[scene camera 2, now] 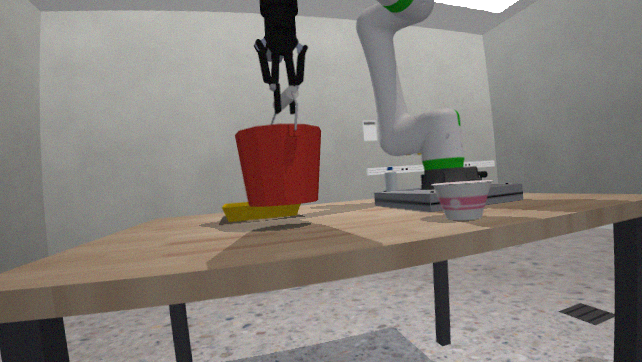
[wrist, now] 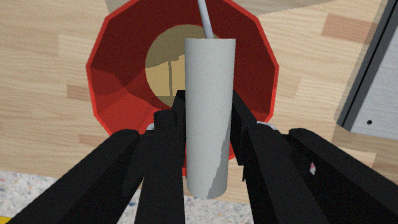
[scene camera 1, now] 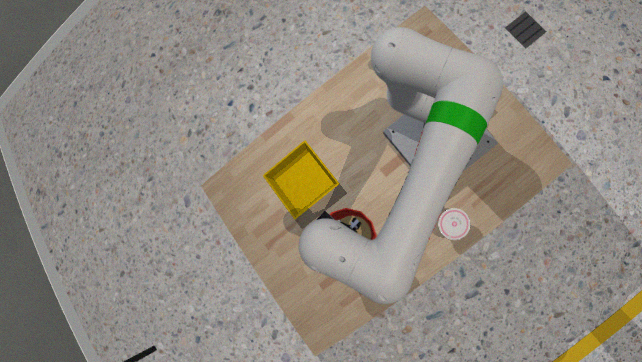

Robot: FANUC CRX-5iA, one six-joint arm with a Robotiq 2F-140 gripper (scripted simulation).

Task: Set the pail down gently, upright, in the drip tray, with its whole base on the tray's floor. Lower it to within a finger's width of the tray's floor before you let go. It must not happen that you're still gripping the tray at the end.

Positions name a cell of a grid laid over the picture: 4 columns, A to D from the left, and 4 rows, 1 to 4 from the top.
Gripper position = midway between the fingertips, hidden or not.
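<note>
A yellow drip tray (scene camera 1: B2). The gripper (scene camera 2: B2), a red pail (scene camera 2: B2), the yellow drip tray (scene camera 2: B3). The gripper (wrist: C2). Yellow drip tray out of frame in the wrist view.
</note>
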